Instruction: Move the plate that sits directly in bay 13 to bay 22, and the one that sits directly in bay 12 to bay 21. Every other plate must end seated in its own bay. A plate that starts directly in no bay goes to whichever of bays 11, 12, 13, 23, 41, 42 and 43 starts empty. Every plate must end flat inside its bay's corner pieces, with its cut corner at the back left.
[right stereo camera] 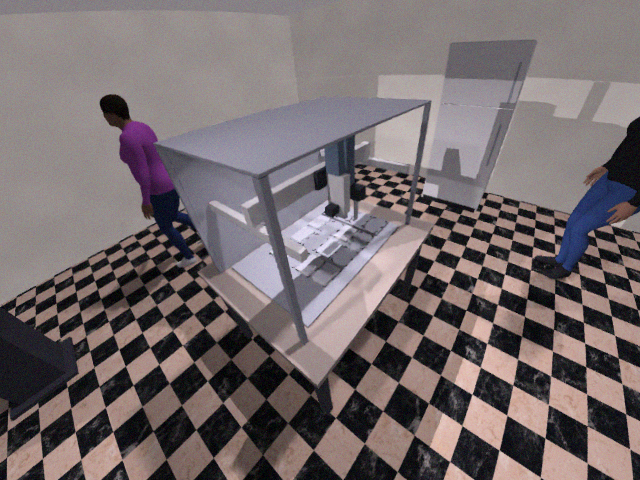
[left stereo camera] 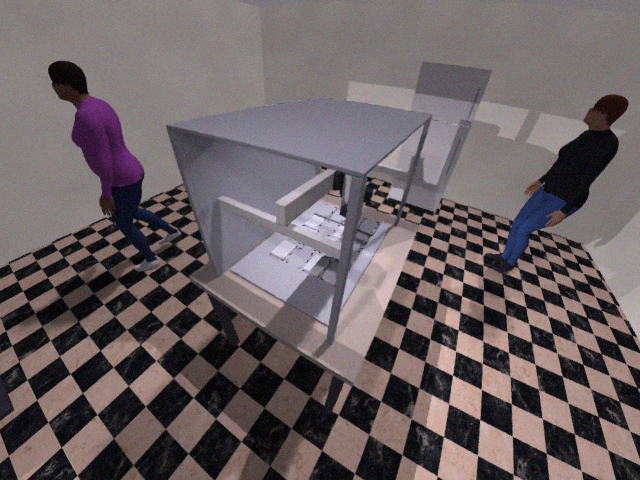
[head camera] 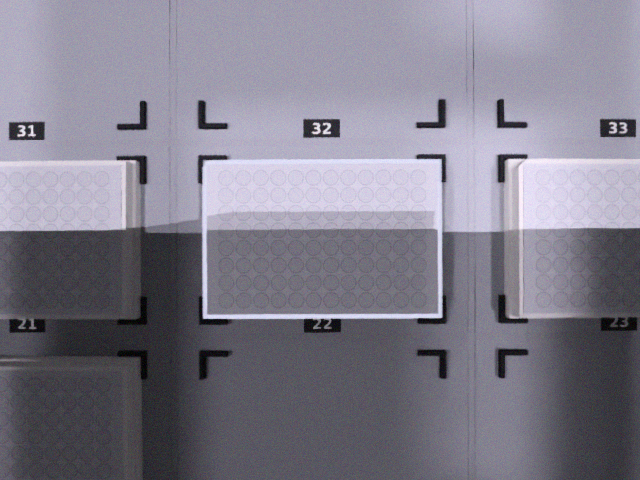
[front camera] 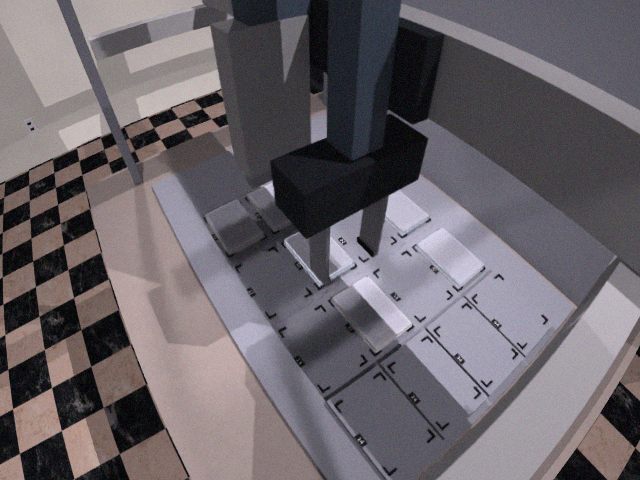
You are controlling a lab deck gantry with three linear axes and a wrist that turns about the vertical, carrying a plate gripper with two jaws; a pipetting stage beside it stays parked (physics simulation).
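Frame: origin at the robot's base, x back, y left, z down, level; centimetres.
Where they show: gripper, between the fingertips: [right stereo camera: 349, 217] [front camera: 344, 261]; robot's base, origin of its link: [right stereo camera: 324, 286] [front camera: 205, 218].
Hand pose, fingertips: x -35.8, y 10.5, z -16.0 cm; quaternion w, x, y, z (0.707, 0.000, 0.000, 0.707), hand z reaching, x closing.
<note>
Each offset is from my fingertips to the centre of the thing.
In the front view my gripper [front camera: 344, 266] is open and empty, its jaws hanging above the deck around bay 22. A plate @[dz +15.3, dx +13.0, dy +4.5 cm] [head camera: 320, 268] [front camera: 338, 258] lies flat in bay 22, partly behind one jaw in the front view. A plate @[dz +15.3, dx +29.4, dy +4.5 cm] [front camera: 268, 204] [head camera: 62, 268] sits in bay 21, a plate @[dz +15.3, dx -3.4, dy +4.5 cm] [front camera: 372, 312] [head camera: 578, 268] in bay 23 and a plate @[dz +15.3, dx +29.4, dy -6.2 cm] [front camera: 235, 227] [head camera: 67, 423] in bay 11. Bays 12 and 13 hold no plate. A plate @[dz +15.3, dx +13.0, dy +25.9 cm] [front camera: 406, 211] sits in bay 42 and a plate @[dz +15.3, dx -3.4, dy +25.9 cm] [front camera: 449, 258] in bay 43. Bay 41 is hidden behind the gripper.
The parked pipetting stage [front camera: 266, 98] stands behind and left of my gripper in the front view. Bays 14, 24, 34 and 44 show bare corner pieces. The enclosure [left stereo camera: 299, 126] [right stereo camera: 289, 124] has corner posts around the deck. Two people stand outside it.
</note>
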